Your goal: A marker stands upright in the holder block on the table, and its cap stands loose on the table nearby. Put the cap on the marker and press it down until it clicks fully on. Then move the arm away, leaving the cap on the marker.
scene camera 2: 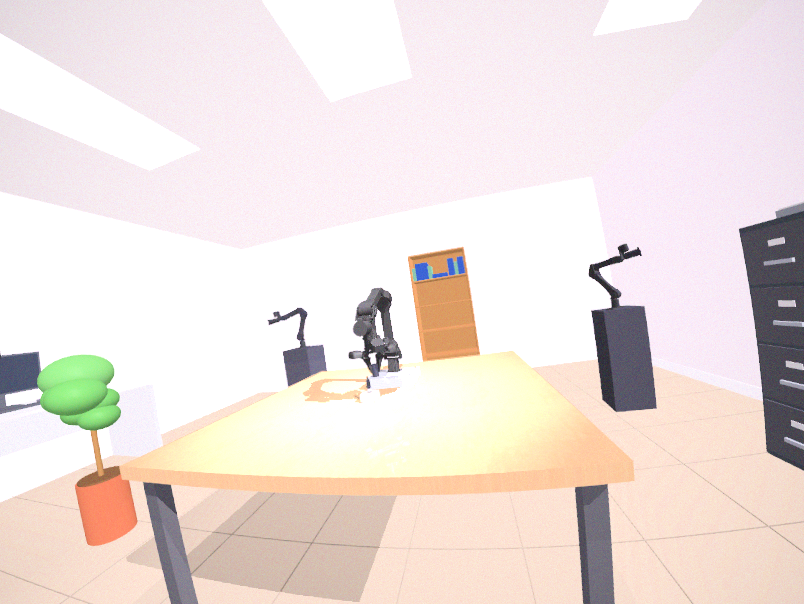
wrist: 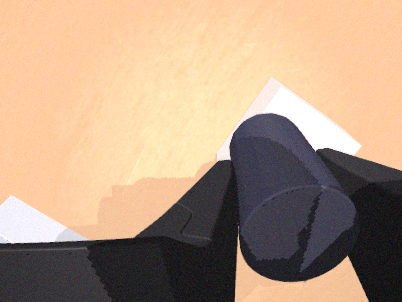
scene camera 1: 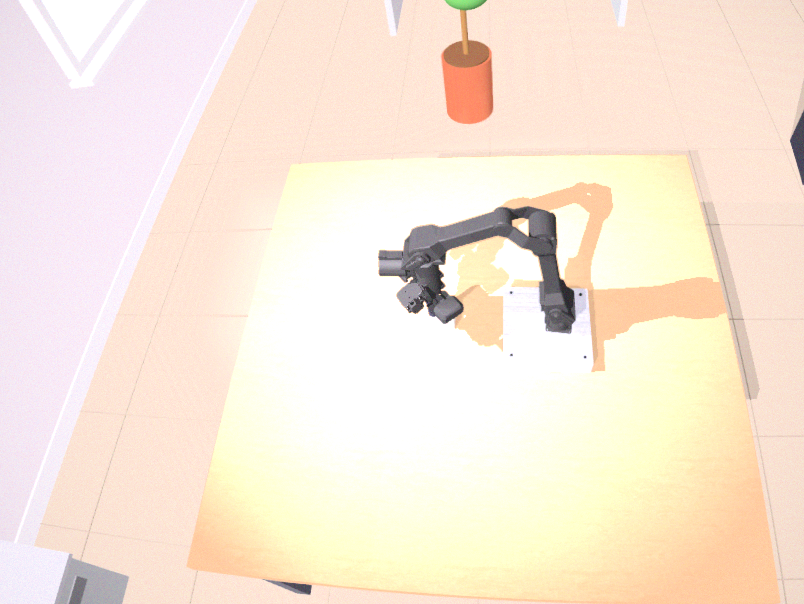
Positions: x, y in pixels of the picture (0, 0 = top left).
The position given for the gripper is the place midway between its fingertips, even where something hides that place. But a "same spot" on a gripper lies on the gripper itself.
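Gripper: visible in the wrist view (273, 167), scene camera 1, scene camera 2. Same spot on the gripper: (scene camera 1: 412, 296) and (scene camera 2: 380, 340).
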